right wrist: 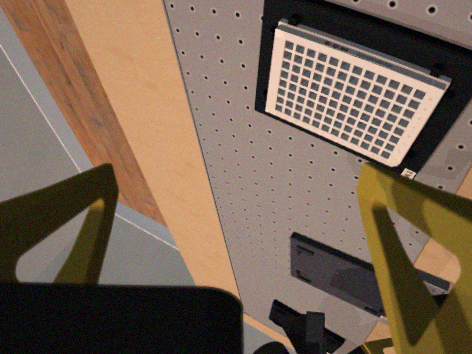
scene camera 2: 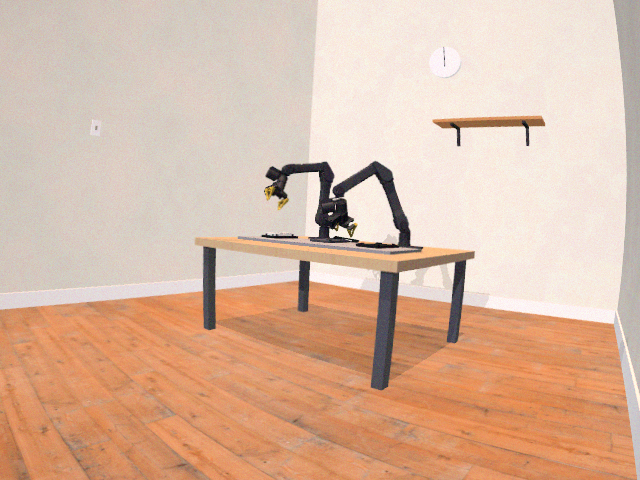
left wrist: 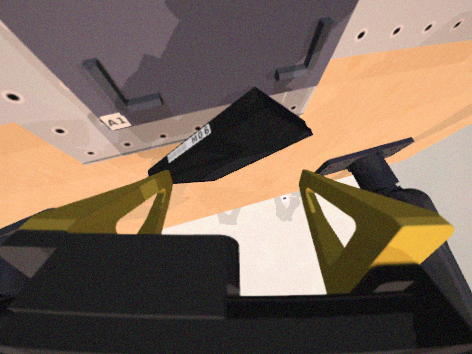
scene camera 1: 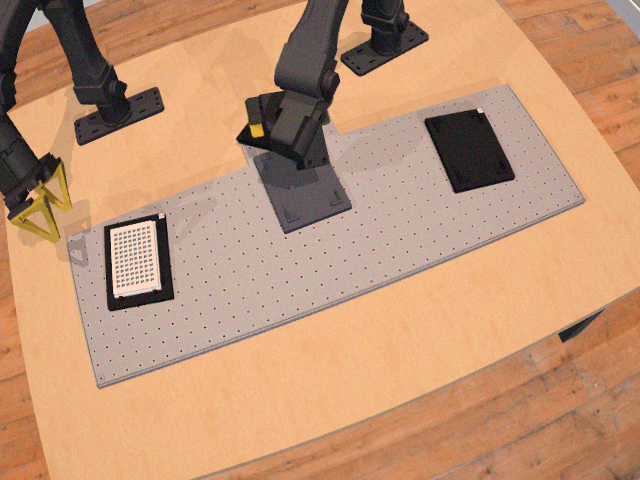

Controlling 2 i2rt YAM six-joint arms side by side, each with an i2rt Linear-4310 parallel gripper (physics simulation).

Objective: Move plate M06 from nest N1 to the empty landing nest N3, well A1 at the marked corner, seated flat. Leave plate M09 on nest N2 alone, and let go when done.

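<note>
Plate M06 (scene camera 1: 245,138) (left wrist: 235,140) is black and lies askew behind the dark grey nest (scene camera 1: 310,201) (left wrist: 200,30), whose corner is marked A1. The plate looks tilted, its label side showing and no wells visible; the left gripper partly hides it in scene camera 1. The dark grey nest holds no plate. White plate M09 (scene camera 1: 135,256) (right wrist: 350,95) sits on its black nest (scene camera 1: 165,268) at the picture's left. My left gripper (scene camera 2: 344,228) (left wrist: 235,177) is open and empty, above and near M06. My right gripper (scene camera 1: 62,225) (scene camera 2: 275,200) (right wrist: 237,176) is open and empty, raised near M09's nest.
Another black nest (scene camera 1: 473,152) without a plate lies at the right of the perforated grey board (scene camera 1: 232,284). The arm base plates (scene camera 1: 149,100) (scene camera 1: 356,60) are on the wooden table (scene camera 1: 310,382) behind the board. The left arm reaches over the centre in scene camera 1.
</note>
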